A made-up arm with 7 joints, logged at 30 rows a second.
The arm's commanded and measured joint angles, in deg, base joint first. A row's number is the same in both.
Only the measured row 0 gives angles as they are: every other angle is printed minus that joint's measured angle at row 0.
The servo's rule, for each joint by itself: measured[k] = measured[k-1] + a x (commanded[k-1-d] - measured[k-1]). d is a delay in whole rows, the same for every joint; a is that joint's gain. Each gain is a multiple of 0.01, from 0.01 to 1. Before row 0 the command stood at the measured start. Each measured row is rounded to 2 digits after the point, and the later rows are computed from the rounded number. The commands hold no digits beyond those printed.
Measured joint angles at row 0:
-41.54, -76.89, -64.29, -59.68, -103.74, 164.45, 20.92
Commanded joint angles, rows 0 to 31:
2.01, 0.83, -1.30, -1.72, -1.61, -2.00, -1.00
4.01, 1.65, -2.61, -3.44, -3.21, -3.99, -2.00
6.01, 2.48, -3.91, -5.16, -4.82, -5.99, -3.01
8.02, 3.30, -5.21, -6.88, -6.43, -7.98, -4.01
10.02, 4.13, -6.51, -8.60, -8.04, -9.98, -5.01
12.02, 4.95, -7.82, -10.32, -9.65, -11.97, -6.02
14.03, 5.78, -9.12, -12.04, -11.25, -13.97, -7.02
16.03, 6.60, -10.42, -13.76, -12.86, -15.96, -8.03
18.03, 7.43, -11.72, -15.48, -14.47, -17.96, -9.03
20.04, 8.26, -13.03, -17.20, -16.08, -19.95, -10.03
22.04, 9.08, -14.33, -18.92, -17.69, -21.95, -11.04
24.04, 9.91, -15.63, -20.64, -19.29, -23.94, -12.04
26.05, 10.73, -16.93, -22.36, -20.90, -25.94, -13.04
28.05, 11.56, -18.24, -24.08, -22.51, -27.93, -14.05
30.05, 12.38, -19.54, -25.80, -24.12, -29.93, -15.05
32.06, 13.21, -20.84, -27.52, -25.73, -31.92, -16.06
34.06, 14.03, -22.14, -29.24, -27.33, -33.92, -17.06
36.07, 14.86, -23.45, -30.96, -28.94, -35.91, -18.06
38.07, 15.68, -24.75, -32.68, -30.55, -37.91, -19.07
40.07, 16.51, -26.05, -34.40, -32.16, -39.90, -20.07
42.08, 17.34, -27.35, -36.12, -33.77, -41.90, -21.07
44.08, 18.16, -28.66, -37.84, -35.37, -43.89, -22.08
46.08, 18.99, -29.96, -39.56, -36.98, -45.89, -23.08
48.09, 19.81, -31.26, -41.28, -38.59, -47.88, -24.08
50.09, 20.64, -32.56, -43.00, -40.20, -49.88, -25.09
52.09, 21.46, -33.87, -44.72, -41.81, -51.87, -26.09
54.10, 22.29, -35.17, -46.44, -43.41, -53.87, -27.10
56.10, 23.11, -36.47, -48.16, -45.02, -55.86, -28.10
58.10, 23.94, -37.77, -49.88, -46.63, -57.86, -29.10
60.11, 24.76, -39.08, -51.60, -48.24, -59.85, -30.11
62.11, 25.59, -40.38, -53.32, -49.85, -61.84, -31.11
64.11, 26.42, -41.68, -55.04, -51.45, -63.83, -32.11
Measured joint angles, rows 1 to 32:
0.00, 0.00, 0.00, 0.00, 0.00, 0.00, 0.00
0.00, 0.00, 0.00, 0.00, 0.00, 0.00, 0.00
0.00, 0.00, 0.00, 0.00, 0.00, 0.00, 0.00
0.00, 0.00, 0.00, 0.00, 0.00, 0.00, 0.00
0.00, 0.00, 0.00, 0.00, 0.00, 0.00, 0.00
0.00, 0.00, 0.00, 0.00, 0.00, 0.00, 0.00
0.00, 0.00, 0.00, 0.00, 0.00, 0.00, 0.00
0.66, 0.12, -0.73, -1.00, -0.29, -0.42, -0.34
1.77, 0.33, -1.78, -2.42, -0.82, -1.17, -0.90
3.17, 0.63, -2.97, -4.01, -1.54, -2.18, -1.62
4.77, 1.00, -4.22, -5.67, -2.42, -3.40, -2.43
6.50, 1.44, -5.50, -7.37, -3.43, -4.78, -3.31
8.32, 1.93, -6.80, -9.08, -4.55, -6.29, -4.23
10.20, 2.47, -8.10, -10.80, -5.76, -7.90, -5.18
12.12, 3.05, -9.40, -12.52, -7.04, -9.59, -6.15
14.07, 3.66, -10.70, -14.24, -8.38, -11.35, -7.13
16.04, 4.30, -12.00, -15.96, -9.77, -13.16, -8.12
18.02, 4.97, -13.30, -17.68, -11.20, -15.01, -9.11
20.01, 5.66, -14.60, -19.40, -12.66, -16.89, -10.11
22.00, 6.37, -15.90, -21.12, -14.14, -18.79, -11.11
24.00, 7.10, -17.21, -22.84, -15.65, -20.71, -12.11
26.00, 7.84, -18.51, -24.56, -17.17, -22.65, -13.11
28.00, 8.59, -19.81, -26.28, -18.71, -24.60, -14.11
30.00, 9.35, -21.11, -28.00, -20.26, -26.56, -15.11
32.00, 10.12, -22.42, -29.72, -21.82, -28.52, -16.11
34.00, 10.90, -23.72, -31.44, -23.39, -30.49, -17.12
36.00, 11.69, -25.02, -33.16, -24.97, -32.47, -18.12
38.01, 12.48, -26.32, -34.88, -26.55, -34.45, -19.12
40.01, 13.28, -27.63, -36.60, -28.14, -36.43, -20.13
42.01, 14.08, -28.93, -38.32, -29.73, -38.42, -21.13
44.02, 14.88, -30.23, -40.04, -31.32, -40.41, -22.13
46.02, 15.69, -31.53, -41.76, -32.92, -42.40, -23.14
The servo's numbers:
d 7
a 0.33 0.14 0.56 0.58 0.18 0.21 0.34

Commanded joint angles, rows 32 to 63:
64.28, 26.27, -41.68, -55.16, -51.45, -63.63, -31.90
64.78, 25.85, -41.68, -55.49, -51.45, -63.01, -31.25
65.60, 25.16, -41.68, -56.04, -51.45, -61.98, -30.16
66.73, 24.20, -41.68, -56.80, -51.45, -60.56, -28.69
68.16, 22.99, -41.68, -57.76, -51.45, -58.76, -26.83
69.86, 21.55, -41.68, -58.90, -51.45, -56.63, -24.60
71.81, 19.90, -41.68, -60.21, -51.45, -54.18, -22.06
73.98, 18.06, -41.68, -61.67, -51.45, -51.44, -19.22
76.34, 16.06, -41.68, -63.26, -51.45, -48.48, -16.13
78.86, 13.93, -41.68, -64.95, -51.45, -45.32, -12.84
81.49, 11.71, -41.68, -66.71, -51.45, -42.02, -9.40
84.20, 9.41, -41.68, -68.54, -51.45, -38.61, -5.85
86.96, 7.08, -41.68, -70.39, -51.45, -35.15, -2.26
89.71, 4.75, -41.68, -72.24, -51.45, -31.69, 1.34
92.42, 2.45, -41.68, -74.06, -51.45, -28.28, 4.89
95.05, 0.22, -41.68, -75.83, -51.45, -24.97, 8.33
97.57, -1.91, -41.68, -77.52, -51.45, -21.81, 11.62
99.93, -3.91, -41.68, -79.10, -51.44, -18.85, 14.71
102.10, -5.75, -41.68, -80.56, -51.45, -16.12, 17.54
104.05, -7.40, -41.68, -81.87, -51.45, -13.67, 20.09
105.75, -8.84, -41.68, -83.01, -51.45, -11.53, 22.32
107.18, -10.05, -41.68, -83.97, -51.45, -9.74, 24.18
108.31, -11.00, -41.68, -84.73, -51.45, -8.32, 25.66
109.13, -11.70, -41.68, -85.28, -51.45, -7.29, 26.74
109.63, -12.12, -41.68, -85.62, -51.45, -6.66, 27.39
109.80, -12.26, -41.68, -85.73, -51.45, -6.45, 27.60
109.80, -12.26, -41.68, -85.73, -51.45, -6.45, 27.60
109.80, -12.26, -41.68, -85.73, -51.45, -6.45, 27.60
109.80, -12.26, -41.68, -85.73, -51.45, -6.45, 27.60
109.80, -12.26, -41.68, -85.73, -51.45, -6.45, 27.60
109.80, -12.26, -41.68, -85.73, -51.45, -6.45, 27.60
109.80, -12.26, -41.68, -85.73, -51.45, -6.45, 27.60
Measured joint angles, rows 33 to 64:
48.02, 16.50, -32.84, -43.48, -34.52, -44.39, -24.14
50.03, 17.31, -34.14, -45.20, -36.12, -46.38, -25.15
52.03, 18.12, -35.44, -46.92, -37.72, -48.37, -26.15
54.03, 18.93, -36.74, -48.64, -39.32, -50.36, -27.15
56.04, 19.75, -38.05, -50.36, -40.93, -52.35, -28.16
58.04, 20.57, -39.35, -52.08, -42.54, -54.34, -29.16
60.04, 21.39, -40.65, -53.80, -44.14, -56.33, -30.16
61.44, 22.07, -41.23, -54.59, -45.46, -57.86, -30.75
62.54, 22.60, -41.48, -55.11, -46.54, -58.94, -30.92
63.55, 22.96, -41.59, -55.65, -47.42, -59.58, -30.66
64.60, 23.13, -41.64, -56.32, -48.15, -59.79, -29.99
65.77, 23.11, -41.66, -57.16, -48.74, -59.57, -28.92
67.12, 22.89, -41.67, -58.17, -49.23, -58.95, -27.45
68.67, 22.47, -41.68, -59.35, -49.63, -57.95, -25.62
70.42, 21.85, -41.68, -60.70, -49.96, -56.58, -23.44
72.37, 21.04, -41.68, -62.18, -50.23, -54.88, -20.95
74.51, 20.04, -41.68, -63.79, -50.45, -52.87, -18.19
76.81, 18.87, -41.68, -65.48, -50.63, -50.59, -15.20
79.25, 17.55, -41.68, -67.25, -50.78, -48.07, -12.02
81.79, 16.08, -41.68, -69.07, -50.90, -45.36, -8.70
84.40, 14.49, -41.68, -70.91, -51.00, -42.49, -5.29
87.05, 12.80, -41.68, -72.74, -51.08, -39.51, -1.83
89.69, 11.04, -41.68, -74.53, -51.15, -36.46, 1.62
92.29, 9.23, -41.68, -76.26, -51.20, -33.38, 5.02
94.81, 7.39, -41.68, -77.91, -51.24, -30.33, 8.31
97.22, 5.55, -41.68, -79.45, -51.28, -27.35, 11.45
99.47, 3.74, -41.68, -80.85, -51.31, -24.48, 14.39
101.54, 1.98, -41.68, -82.10, -51.34, -21.76, 17.09
103.40, 0.30, -41.68, -83.18, -51.36, -19.24, 19.50
105.02, -1.28, -41.68, -84.08, -51.38, -16.95, 21.59
106.38, -2.74, -41.68, -84.78, -51.39, -14.92, 23.34
107.45, -4.05, -41.68, -85.27, -51.40, -13.19, 24.72

